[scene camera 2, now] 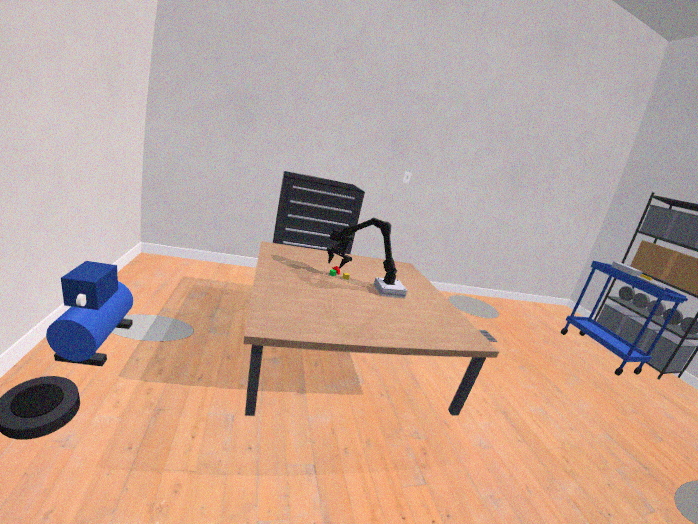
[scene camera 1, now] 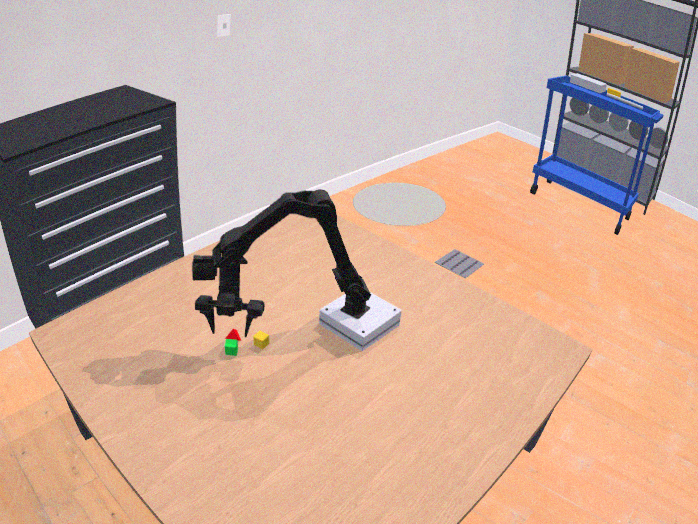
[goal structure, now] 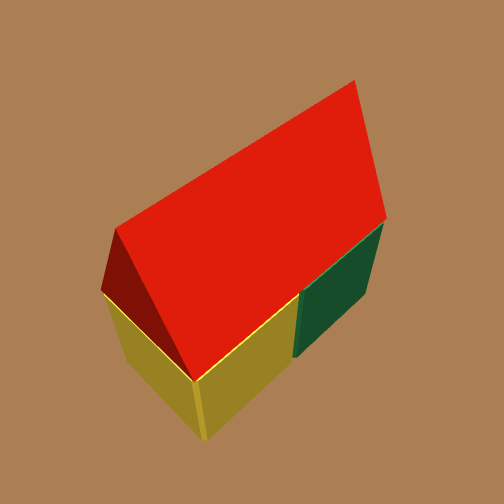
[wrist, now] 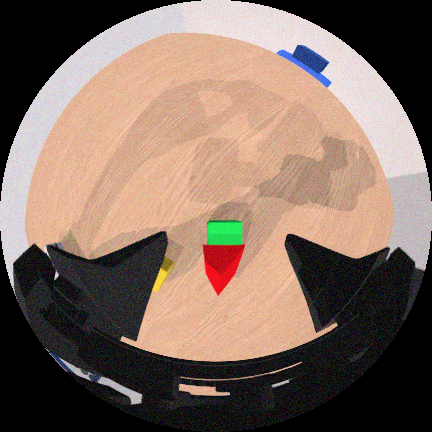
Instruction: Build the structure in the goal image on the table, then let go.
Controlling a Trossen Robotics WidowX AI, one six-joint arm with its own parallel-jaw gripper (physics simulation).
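Where they show: gripper, fingertip midpoint: (scene camera 2: 333, 266) (scene camera 1: 229, 335) (wrist: 228, 239); arm's base, link origin: (scene camera 2: 389, 282) (scene camera 1: 355, 309).
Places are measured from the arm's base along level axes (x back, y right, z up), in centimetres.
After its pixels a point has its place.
A green cube (scene camera 1: 231, 348) @(x -33.8, y 17.7, z -2.8 cm) (scene camera 2: 333, 272) @(x -33.0, y 17.2, z -3.0 cm) (wrist: 225, 233) @(x -33.1, y 18.7, z -2.3 cm) is on the table (scene camera 1: 349, 428) @(x -34.8, y -22.8, z -5.5 cm) (scene camera 2: 360, 321) @(x -34.4, y -39.6, z -5.5 cm) (wrist: 110, 140) @(x -34.0, y -4.4, z -5.6 cm). A red triangular block (scene camera 1: 233, 335) @(x -31.4, y 18.9, z -0.3 cm) (scene camera 2: 337, 270) @(x -29.9, y 18.8, z -2.0 cm) (wrist: 218, 265) @(x -30.9, y 19.3, z 0.4 cm) is right against it, point up, a little off to the right in both scene views; I cannot tell for sure whether it rests on the cube or stands behind it. A yellow cube (scene camera 1: 261, 340) @(x -25.9, y 13.3, z -2.4 cm) (scene camera 2: 346, 276) @(x -24.9, y 13.0, z -3.4 cm) (wrist: 162, 277) @(x -25.4, y 16.1, z -2.3 cm) stands apart, to their right in scene view 1, partly hidden by a finger in the wrist view. My gripper (scene camera 1: 230, 334) @(x -33.2, y 18.6, z 1.1 cm) (scene camera 2: 336, 262) @(x -33.2, y 18.6, z 1.1 cm) (wrist: 228, 239) @(x -33.2, y 18.6, z 1.1 cm) is open, fingers pointing down on either side of the red block, holding nothing.
The arm's white base (scene camera 1: 360, 318) @(x -2.5, y -3.5, z 0.0 cm) (scene camera 2: 390, 286) @(x -1.8, y -6.0, z 0.0 cm) stands right of the blocks. A dark drawer cabinet (scene camera 1: 107, 197) (scene camera 2: 319, 211) stands behind the table. A blue cart (scene camera 1: 586, 183) (scene camera 2: 606, 338) and a blue compressor (scene camera 2: 90, 321) stand away on the floor.
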